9 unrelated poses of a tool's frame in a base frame.
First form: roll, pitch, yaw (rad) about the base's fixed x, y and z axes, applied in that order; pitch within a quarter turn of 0, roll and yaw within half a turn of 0; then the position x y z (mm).
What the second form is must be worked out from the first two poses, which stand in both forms.
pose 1, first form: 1.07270 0.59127 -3.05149 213.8 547.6 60.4
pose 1, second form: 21.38 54.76 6.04; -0.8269 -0.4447 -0.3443; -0.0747 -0.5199 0.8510; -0.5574 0.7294 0.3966
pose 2, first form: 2.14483 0.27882 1.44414 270.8 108.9 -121.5
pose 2, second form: 27.08 10.89 -12.15; 0.1214 0.5679 0.8141; 0.9537 0.1607 -0.2543; -0.2752 0.8073 -0.5221
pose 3, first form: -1.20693 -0.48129 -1.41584 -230.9 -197.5 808.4
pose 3, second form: -23.09 -19.75 80.84; 0.1368 0.4184 0.8979; -0.8758 -0.3725 0.3070; 0.4629 -0.8284 0.3155
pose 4, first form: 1.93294 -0.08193 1.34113 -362.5 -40.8 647.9
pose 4, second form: -36.25 -4.08 64.79; 0.2269 0.3276 0.9172; 0.9705 -0.1552 -0.1847; 0.0818 0.9320 -0.3531
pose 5, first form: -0.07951 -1.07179 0.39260 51.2 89.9 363.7
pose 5, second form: 5.12 8.99 36.37; 0.4421 -0.3169 -0.8391; 0.1831 0.9477 -0.2615; 0.8781 -0.0380 0.4770
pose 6, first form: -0.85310 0.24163 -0.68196 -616.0 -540.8 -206.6
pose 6, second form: -61.60 -54.08 -20.66; 0.7538 0.2746 0.5970; -0.6120 0.6242 0.4856; -0.2393 -0.7314 0.6385
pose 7, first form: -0.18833 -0.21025 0.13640 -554.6 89.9 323.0
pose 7, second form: -55.46 8.99 32.30; 0.9689 -0.0949 -0.2286; 0.1330 0.9785 0.1576; 0.2087 -0.1831 0.9607
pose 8, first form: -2.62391 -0.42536 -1.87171 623.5 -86.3 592.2
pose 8, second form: 62.35 -8.63 59.22; -0.2700 -0.8904 0.3664; -0.8700 0.0625 -0.4891; 0.4126 -0.4508 -0.7915
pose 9, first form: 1.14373 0.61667 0.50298 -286.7 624.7 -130.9
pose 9, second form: -28.67 62.47 -13.09; 0.7148 0.2615 0.6486; 0.3933 0.6166 -0.6820; -0.5783 0.7425 0.3379
